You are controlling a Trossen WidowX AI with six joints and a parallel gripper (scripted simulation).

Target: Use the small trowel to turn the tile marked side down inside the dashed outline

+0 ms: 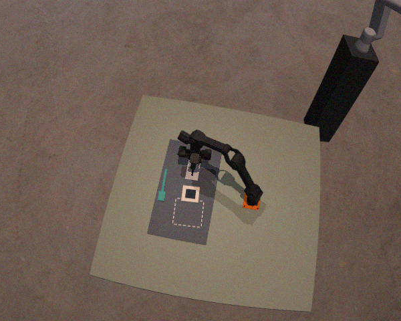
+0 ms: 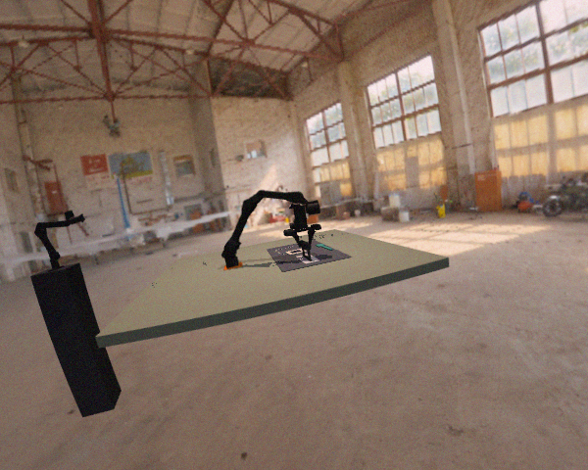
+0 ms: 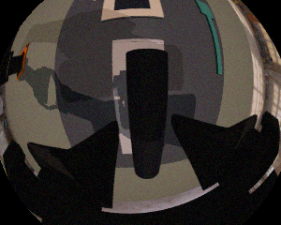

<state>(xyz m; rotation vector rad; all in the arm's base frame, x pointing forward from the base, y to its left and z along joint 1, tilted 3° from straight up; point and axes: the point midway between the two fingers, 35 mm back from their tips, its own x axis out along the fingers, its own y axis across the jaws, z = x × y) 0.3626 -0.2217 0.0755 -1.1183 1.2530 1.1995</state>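
Right now the dark grey mat is 16 cm to the left of my gripper tip, 8 cm below it and 4 cm ahead of it. Also, from my gripper tip: tile 20 cm to the left, 6 cm below, 1 cm ahead; teal trowel 18 cm ahead, 17 cm to the left, 6 cm below.
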